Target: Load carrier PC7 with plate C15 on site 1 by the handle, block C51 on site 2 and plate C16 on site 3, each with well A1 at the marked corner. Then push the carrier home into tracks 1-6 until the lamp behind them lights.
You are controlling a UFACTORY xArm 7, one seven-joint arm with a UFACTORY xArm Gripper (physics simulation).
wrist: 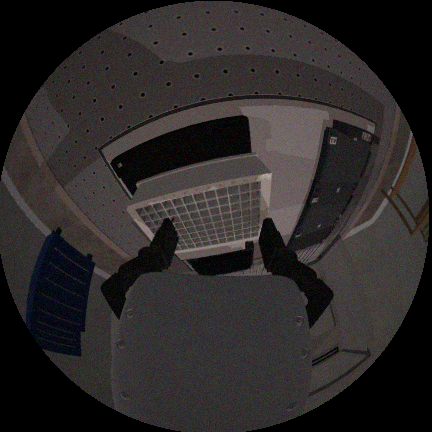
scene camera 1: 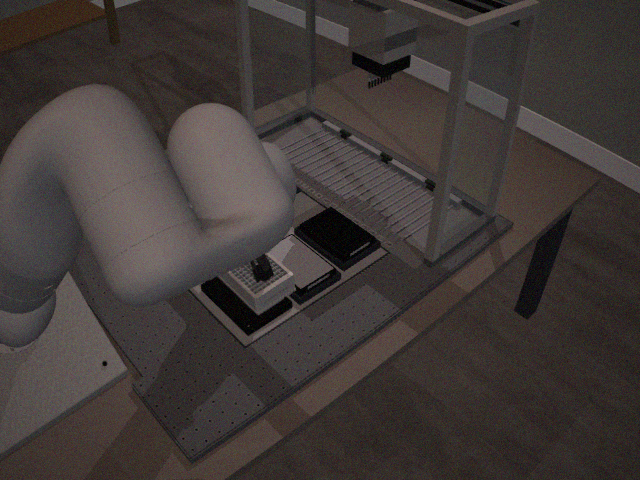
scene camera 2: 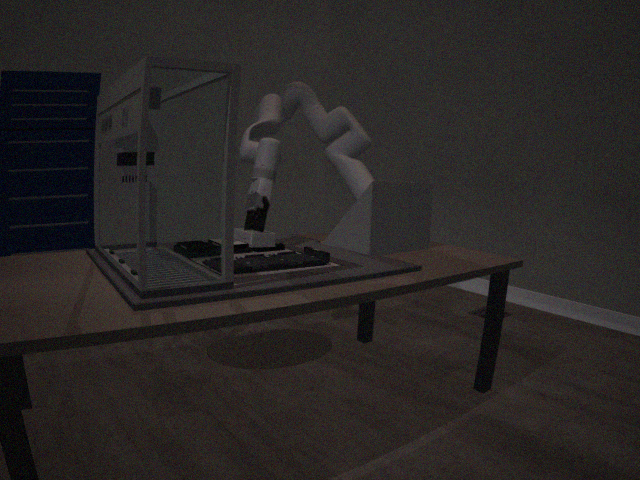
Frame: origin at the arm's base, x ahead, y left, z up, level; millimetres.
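Where they show: gripper, fingertip midpoint: (wrist: 218,228) (scene camera 2: 253,231); arm's base, link origin: (scene camera 2: 376,208).
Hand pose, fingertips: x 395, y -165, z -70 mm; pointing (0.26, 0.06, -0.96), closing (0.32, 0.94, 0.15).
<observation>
Each offset is from my fingertips to the top centre of the thing. "pt": to the spot under its first point. Level surfaces: height alone.
A white gridded block {dx -10, dy -11, dz +2 mm} (scene camera 1: 263,290) (scene camera 2: 260,238) (wrist: 209,207) sits askew on a light staging tray {dx +82, dy +89, dz -56 mm} (scene camera 1: 371,259) (wrist: 289,132), partly over a flat black plate {dx -40, dy -16, dz -39 mm} (scene camera 1: 231,305) (wrist: 181,144). A grey-topped plate {dx +70, dy -39, dz -31 mm} (scene camera 1: 308,264) and another black plate (scene camera 1: 337,235) (scene camera 2: 196,248) lie beside it on the tray. My gripper (scene camera 1: 261,268) (scene camera 2: 255,223) (wrist: 218,228) is open and empty, fingers pointing down just over the block's top. A long black carrier {dx +111, dy +201, dz -27 mm} (scene camera 2: 270,261) (wrist: 338,177) lies beyond the tray; the arm hides it in scene camera 1. Labels are too dim to read.
The deck with ribbed tracks (scene camera 1: 366,186) (scene camera 2: 156,271) stands under a tall frame (scene camera 1: 447,157) (scene camera 2: 229,190) with a pipetting head {pt dx +372, dy +5, dz +270 mm} (scene camera 1: 380,48). Everything rests on a perforated board {dz -57 mm} (scene camera 1: 328,343) (wrist: 181,48) on a wooden table {dz -69 mm} (scene camera 2: 461,264). A blue rack (wrist: 56,298) shows beyond the table edge.
</observation>
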